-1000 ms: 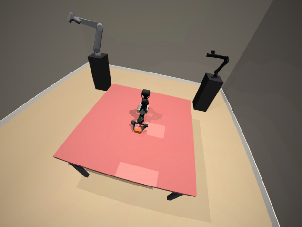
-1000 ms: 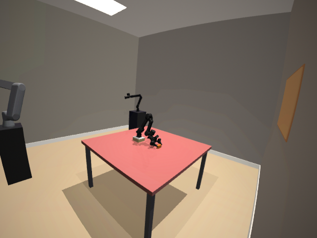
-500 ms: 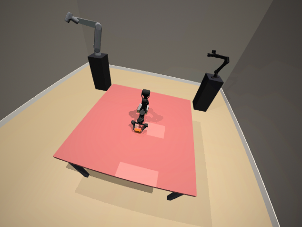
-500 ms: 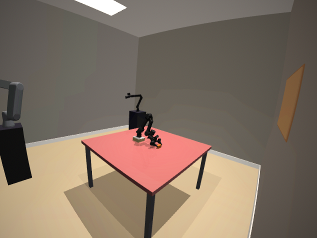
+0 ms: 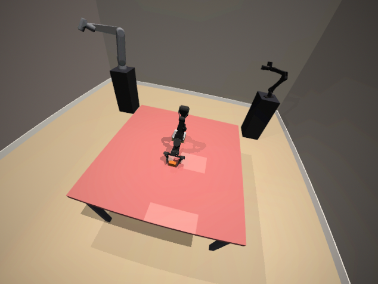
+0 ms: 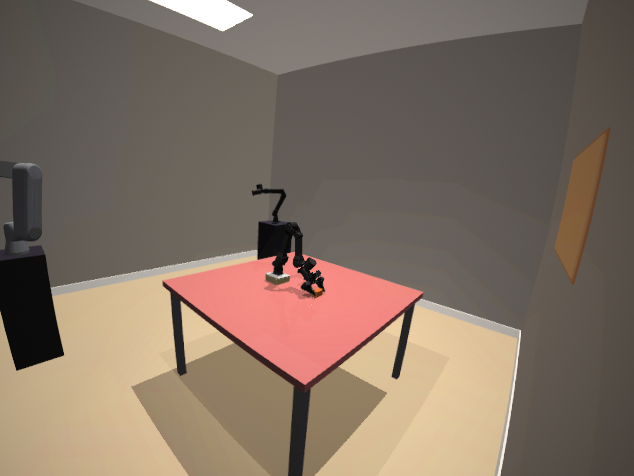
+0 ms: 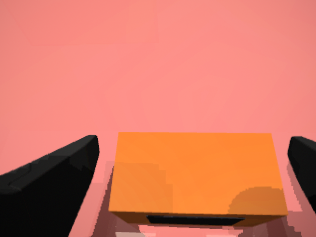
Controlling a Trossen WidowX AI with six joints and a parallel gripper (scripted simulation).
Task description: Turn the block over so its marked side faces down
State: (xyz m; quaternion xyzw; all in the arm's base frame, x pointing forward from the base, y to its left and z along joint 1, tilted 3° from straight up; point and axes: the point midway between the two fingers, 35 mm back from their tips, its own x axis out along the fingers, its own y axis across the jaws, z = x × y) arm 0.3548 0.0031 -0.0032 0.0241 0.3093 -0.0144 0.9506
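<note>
The orange block lies 30 mm behind my gripper tip.
</note>
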